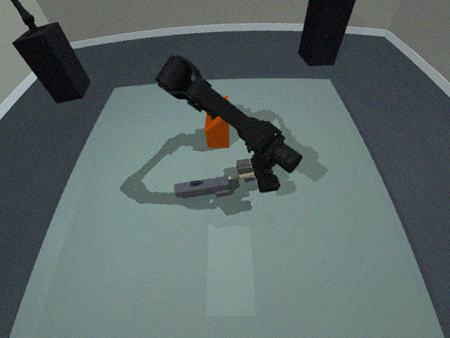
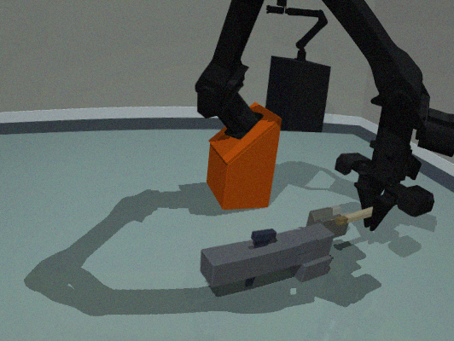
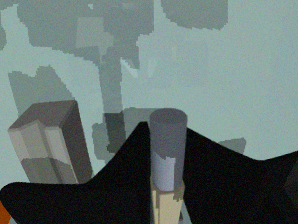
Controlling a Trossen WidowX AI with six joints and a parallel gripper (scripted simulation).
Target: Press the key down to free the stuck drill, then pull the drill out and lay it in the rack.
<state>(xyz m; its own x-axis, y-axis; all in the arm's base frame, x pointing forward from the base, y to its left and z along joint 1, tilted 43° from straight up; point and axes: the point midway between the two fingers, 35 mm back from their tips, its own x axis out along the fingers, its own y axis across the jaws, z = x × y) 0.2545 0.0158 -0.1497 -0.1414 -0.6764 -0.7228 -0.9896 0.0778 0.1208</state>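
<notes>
Now: gripper tip 40 mm to the left of the drill and 30 mm below it. Round my gripper tip: dark blue key 220 mm to the right, 10 mm ahead, 10 mm above; then grey-brown rack 70 mm behind, 30 mm to the right, 20 mm below; then grey block 200 mm to the right, 10 mm ahead.
</notes>
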